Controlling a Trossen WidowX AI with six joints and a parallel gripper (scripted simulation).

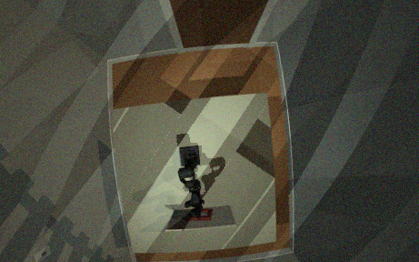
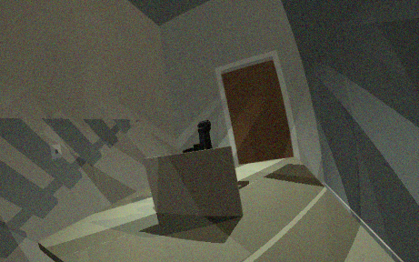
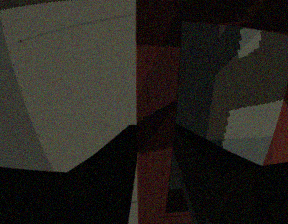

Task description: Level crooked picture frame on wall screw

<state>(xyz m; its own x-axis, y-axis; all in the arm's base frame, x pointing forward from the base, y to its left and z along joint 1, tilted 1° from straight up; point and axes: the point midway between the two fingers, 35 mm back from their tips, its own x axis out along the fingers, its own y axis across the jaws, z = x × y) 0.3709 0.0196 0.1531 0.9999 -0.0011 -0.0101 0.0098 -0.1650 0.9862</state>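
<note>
Right now the picture frame is 5 cm below my gripper tip, 1 cm to the left of it and 1 cm ahead of it. Also, from my gripper tip: wall panel (6 cm below, 2 cm ahead, 1 cm to the left).
</note>
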